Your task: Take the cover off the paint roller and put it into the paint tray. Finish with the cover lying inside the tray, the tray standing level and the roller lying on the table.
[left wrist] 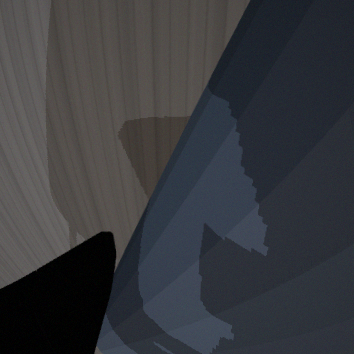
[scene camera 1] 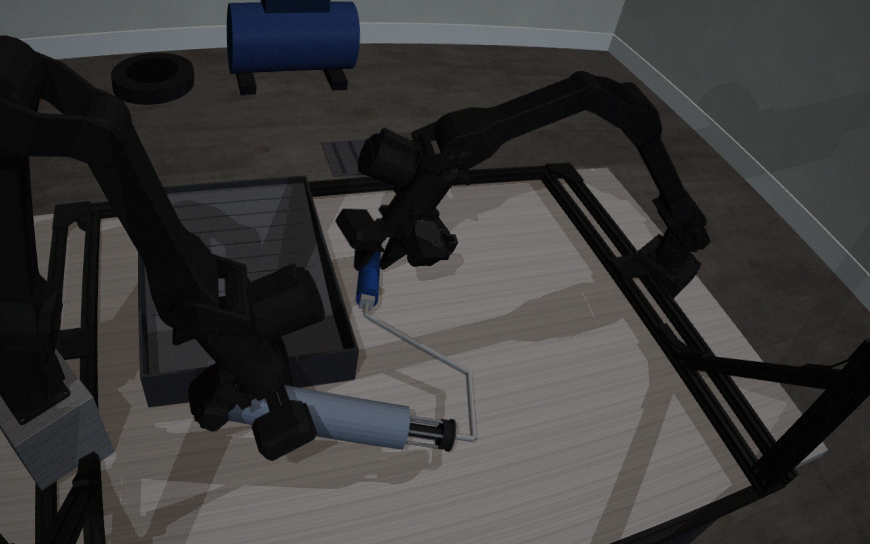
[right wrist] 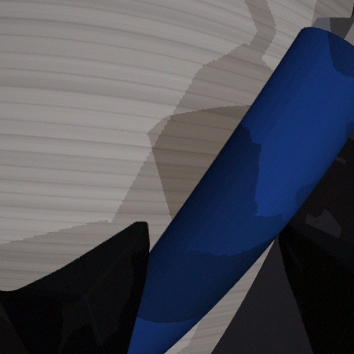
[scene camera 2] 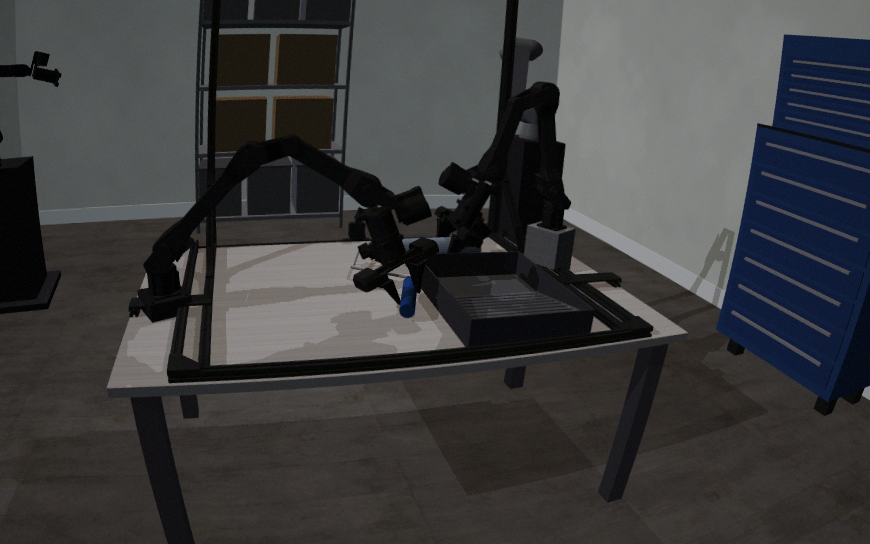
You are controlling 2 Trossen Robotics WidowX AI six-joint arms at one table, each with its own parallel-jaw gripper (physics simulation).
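Places are measured from the left arm's base along level axes (x ahead, y left, z up), in centimetres.
Pixels of known places: right gripper, between the fingertips: [scene camera 1: 368, 268] [right wrist: 214, 231] [scene camera 2: 409, 298]; left arm's base, origin of its link: [scene camera 1: 33, 391] [scene camera 2: 551, 226]; right arm's base, origin of its link: [scene camera 1: 669, 258] [scene camera 2: 163, 292].
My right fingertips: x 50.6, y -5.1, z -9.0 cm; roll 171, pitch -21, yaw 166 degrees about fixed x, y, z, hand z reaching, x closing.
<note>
For each thing: its top centre in the pictures, then the offset to it from my right fingertips. "spot": a spot on its surface instead.
- pale blue cover, centre of its top: [scene camera 1: 313, 393] [scene camera 2: 437, 233] dx -25.6, dy -14.4, dz +6.5 cm
- roller's wire cage, centre of its top: [scene camera 1: 359, 412] dx -22.0, dy -18.7, dz +3.9 cm
- blue handle, a spot on its surface: [right wrist: 250, 170] [scene camera 1: 378, 275] spot: dx -1.1, dy -2.8, dz +1.3 cm
- bent metal rod, a spot on its surface: [scene camera 1: 471, 404] spot: dx -8.6, dy -26.5, dz +0.4 cm
- dark tray, centre of its top: [scene camera 1: 234, 259] [scene camera 2: 499, 279] dx -16.8, dy +11.4, dz +3.7 cm
The pale blue cover [scene camera 1: 362, 418] [scene camera 2: 436, 244] [left wrist: 225, 185] sits partway off the roller's wire cage [scene camera 1: 428, 431], whose bars and black end cap show at its right end in scene camera 1. My left gripper [scene camera 1: 248, 415] is shut on the cover near its left part; one finger is hidden in the left wrist view. My right gripper [scene camera 2: 408, 293] [right wrist: 214, 231] is shut on the blue handle [scene camera 1: 368, 279] [right wrist: 250, 170] of the roller. The bent metal rod [scene camera 1: 471, 404] joins handle and cage. The dark tray [scene camera 1: 320, 368] [scene camera 2: 532, 328] stands level beside the handle, behind the cover.
Black rails [scene camera 1: 590, 234] [scene camera 2: 320, 363] frame the table top. The left arm's mounting block [scene camera 1: 57, 436] [scene camera 2: 549, 245] stands near the tray. The left arm reaches over the tray in scene camera 1. The tray's near wall lies close to the cover.
</note>
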